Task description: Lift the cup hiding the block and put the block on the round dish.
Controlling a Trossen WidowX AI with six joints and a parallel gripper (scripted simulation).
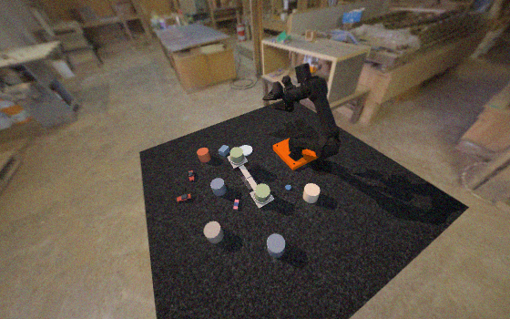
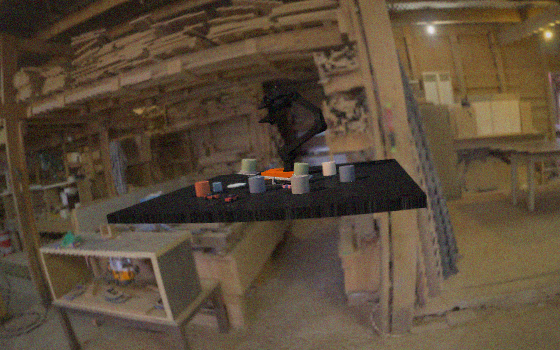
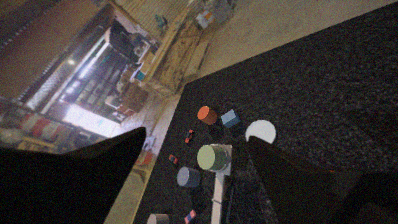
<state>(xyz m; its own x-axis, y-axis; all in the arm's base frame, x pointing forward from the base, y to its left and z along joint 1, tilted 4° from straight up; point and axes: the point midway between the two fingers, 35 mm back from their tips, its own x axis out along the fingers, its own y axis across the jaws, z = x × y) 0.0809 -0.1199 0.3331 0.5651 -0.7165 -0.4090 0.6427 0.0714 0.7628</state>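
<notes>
Right now my gripper tip is 320 mm above the grey block, 220 mm short of it and 210 mm to the right of it. Also, from my gripper tip: balance 320 mm below, 210 mm ahead, 70 mm to the left; pale round dish 350 mm below, 150 mm to the right, 80 mm ahead; beige cup 350 mm to the left, 320 mm below, 20 mm ahead.
</notes>
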